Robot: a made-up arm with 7 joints. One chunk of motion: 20 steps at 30 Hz.
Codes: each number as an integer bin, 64 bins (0 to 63) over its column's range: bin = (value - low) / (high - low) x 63, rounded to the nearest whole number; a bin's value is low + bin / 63 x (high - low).
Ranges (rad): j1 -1.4..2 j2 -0.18..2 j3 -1.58..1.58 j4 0..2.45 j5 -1.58..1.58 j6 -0.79..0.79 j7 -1.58..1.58
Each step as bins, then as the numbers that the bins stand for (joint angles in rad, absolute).
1 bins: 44 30 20 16 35 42 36
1 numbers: 0.9746 0.8581 -0.5768 0.6222 0.1756 0.2633 0.2257
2 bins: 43 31 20 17 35 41 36
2 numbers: 0.9206 0.8927 -0.5768 0.6611 0.1756 0.2383 0.2257
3 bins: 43 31 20 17 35 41 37
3 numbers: 0.9206 0.8927 -0.5768 0.6611 0.1756 0.2383 0.2759
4 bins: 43 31 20 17 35 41 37
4 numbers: 0.9206 0.8927 -0.5768 0.6611 0.1756 0.2383 0.2759
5 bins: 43 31 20 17 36 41 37
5 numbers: 0.9206 0.8927 -0.5768 0.6611 0.2257 0.2383 0.2759
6 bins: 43 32 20 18 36 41 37
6 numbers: 0.9206 0.9273 -0.5768 0.7000 0.2257 0.2383 0.2759
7 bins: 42 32 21 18 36 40 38
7 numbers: 0.8667 0.9273 -0.5267 0.7000 0.2257 0.2132 0.3260
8 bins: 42 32 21 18 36 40 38
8 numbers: 0.8667 0.9273 -0.5267 0.7000 0.2257 0.2132 0.3260
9 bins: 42 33 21 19 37 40 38
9 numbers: 0.8667 0.9619 -0.5267 0.7389 0.2759 0.2132 0.3260
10 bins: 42 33 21 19 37 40 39
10 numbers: 0.8667 0.9619 -0.5267 0.7389 0.2759 0.2132 0.3762
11 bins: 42 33 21 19 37 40 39
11 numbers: 0.8667 0.9619 -0.5267 0.7389 0.2759 0.2132 0.3762
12 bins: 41 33 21 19 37 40 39
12 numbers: 0.8127 0.9619 -0.5267 0.7389 0.2759 0.2132 0.3762
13 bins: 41 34 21 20 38 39 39
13 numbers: 0.8127 0.9965 -0.5267 0.7778 0.3260 0.1881 0.3762
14 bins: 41 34 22 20 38 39 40
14 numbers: 0.8127 0.9965 -0.4765 0.7778 0.3260 0.1881 0.4263
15 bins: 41 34 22 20 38 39 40
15 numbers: 0.8127 0.9965 -0.4765 0.7778 0.3260 0.1881 0.4263
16 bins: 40 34 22 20 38 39 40
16 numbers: 0.7587 0.9965 -0.4765 0.7778 0.3260 0.1881 0.4263
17 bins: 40 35 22 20 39 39 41
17 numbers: 0.7587 1.0311 -0.4765 0.7778 0.3762 0.1881 0.4765
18 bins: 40 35 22 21 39 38 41
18 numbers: 0.7587 1.0311 -0.4765 0.8167 0.3762 0.1630 0.4765
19 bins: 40 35 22 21 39 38 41
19 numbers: 0.7587 1.0311 -0.4765 0.8167 0.3762 0.1630 0.4765
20 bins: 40 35 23 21 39 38 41
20 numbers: 0.7587 1.0311 -0.4263 0.8167 0.3762 0.1630 0.4765
